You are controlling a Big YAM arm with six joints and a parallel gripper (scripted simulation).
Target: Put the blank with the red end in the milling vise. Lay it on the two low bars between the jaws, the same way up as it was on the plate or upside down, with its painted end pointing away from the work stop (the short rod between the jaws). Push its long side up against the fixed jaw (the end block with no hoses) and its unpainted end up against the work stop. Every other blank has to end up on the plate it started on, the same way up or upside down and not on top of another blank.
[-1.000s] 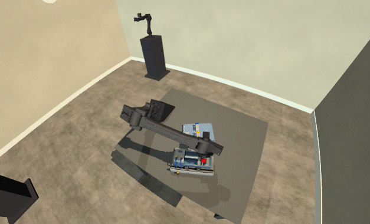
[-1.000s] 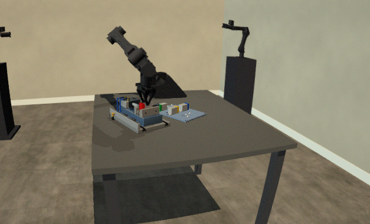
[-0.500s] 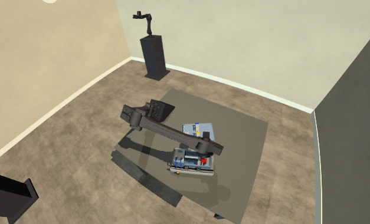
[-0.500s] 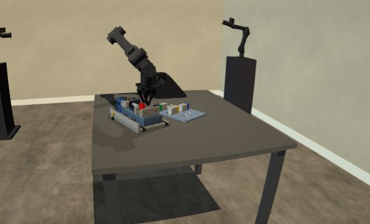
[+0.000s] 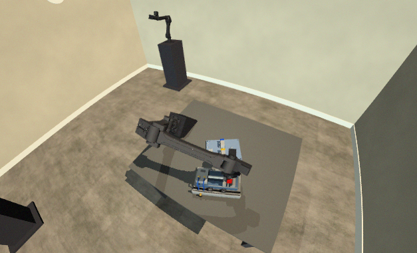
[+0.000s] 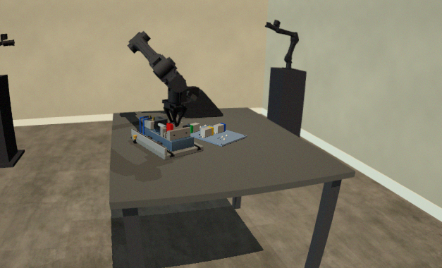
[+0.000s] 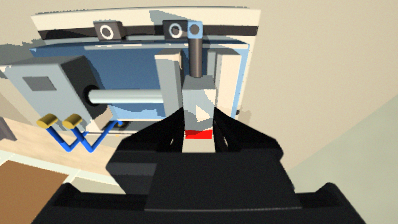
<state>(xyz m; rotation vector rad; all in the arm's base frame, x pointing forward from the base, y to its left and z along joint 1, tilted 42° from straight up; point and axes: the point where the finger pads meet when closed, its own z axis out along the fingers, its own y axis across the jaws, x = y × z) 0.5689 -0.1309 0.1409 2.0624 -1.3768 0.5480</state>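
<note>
Right now the grey bar with red end is 20 mm below my hand. From my hand the other things lie so: fixed jaw 20 mm ahead, 10 mm to the left, 40 mm below; then moving jaw 30 mm behind, 10 mm to the right, 40 mm below; then work stop rod 20 mm behind, 40 mm to the left, 30 mm below.
</note>
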